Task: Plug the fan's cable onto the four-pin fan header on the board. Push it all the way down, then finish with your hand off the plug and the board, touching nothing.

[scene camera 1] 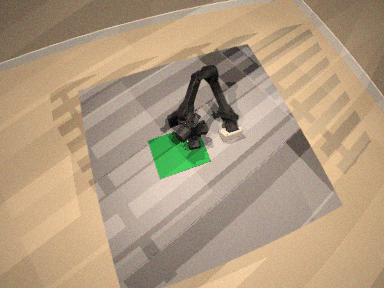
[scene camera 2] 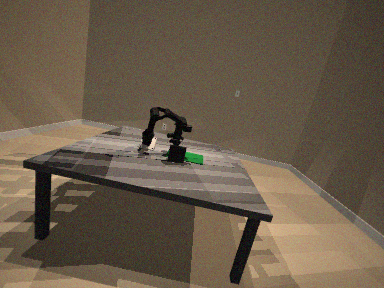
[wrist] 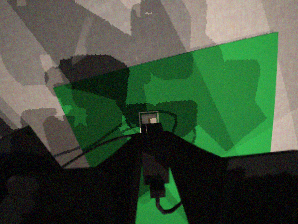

I see my gripper (wrist: 152, 136) and a green board (wrist: 221, 99).
